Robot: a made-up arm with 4 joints.
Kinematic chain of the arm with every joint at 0, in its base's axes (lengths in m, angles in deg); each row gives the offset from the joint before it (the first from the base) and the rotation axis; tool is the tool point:
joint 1: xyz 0 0 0.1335 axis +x
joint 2: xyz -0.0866 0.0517 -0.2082 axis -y
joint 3: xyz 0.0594 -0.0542 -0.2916 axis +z
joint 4: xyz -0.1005 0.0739 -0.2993 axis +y
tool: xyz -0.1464 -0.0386 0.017
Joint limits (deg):
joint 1: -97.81..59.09
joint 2: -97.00..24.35
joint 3: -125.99..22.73
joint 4: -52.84..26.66
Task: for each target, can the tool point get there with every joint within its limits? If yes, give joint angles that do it. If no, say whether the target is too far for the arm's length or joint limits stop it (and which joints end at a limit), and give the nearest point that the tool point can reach.
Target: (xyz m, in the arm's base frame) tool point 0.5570 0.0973 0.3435
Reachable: no: joint limits stop it (at a limit: joint 1, joint 2, joint 3, joint 4) | nearest point 0.3236 0.5807 -0.0303 | short by 0.654 m
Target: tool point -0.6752 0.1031 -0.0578
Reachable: yes | joints 11.85 -72.23 -6.82 5.26
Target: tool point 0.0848 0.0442 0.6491
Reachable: no: joint limits stop it (at a limit: joint 1, joint 2, joint 4) | nearest point -0.5797 0.1106 0.2423 | short by 0.782 m
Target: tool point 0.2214 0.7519 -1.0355
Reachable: no: too far | nearest point 0.0992 0.4989 -0.6421 | short by 0.483 m
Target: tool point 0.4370 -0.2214 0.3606
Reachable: no: joint limits stop it (at a limit: joint 1, joint 2, joint 3, joint 4) | nearest point 0.3236 -0.5984 0.0563 | short by 0.498 m
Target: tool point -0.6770 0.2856 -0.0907
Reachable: yes | joints 10.07 -84.48 -69.44 -7.71
